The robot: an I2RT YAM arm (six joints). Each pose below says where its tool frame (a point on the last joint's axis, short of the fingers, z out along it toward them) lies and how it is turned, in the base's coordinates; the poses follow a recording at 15 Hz.
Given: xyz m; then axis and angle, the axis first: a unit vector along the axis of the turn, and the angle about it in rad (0 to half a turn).
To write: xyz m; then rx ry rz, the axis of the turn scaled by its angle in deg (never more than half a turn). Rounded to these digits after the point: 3 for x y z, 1 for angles.
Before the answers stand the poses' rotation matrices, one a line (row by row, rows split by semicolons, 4 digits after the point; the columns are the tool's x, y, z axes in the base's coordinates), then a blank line. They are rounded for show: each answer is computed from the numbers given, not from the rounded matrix.
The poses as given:
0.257 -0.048 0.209 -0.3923 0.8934 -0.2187 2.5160
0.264 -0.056 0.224 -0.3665 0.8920 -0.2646 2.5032
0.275 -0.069 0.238 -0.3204 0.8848 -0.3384 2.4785
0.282 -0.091 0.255 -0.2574 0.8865 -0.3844 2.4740
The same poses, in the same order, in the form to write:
-0.5319 -0.5066 0.6785; -0.7627 0.6347 -0.1241; -0.3678 -0.5835 -0.7240
-0.5609 -0.4318 0.7064; -0.7471 0.6316 -0.2072; -0.3567 -0.6440 -0.6768
-0.6045 -0.2986 0.7385; -0.7152 0.6117 -0.3381; -0.3508 -0.7326 -0.5833
-0.6670 -0.1694 0.7255; -0.6454 0.6179 -0.4491; -0.3722 -0.7678 -0.5215

0.257 -0.048 0.209 -56.6 128.8 -31.5
0.264 -0.056 0.224 -52.6 127.9 -37.9
0.275 -0.069 0.238 -45.5 125.6 -48.1
0.282 -0.091 0.255 -36.5 125.7 -54.5

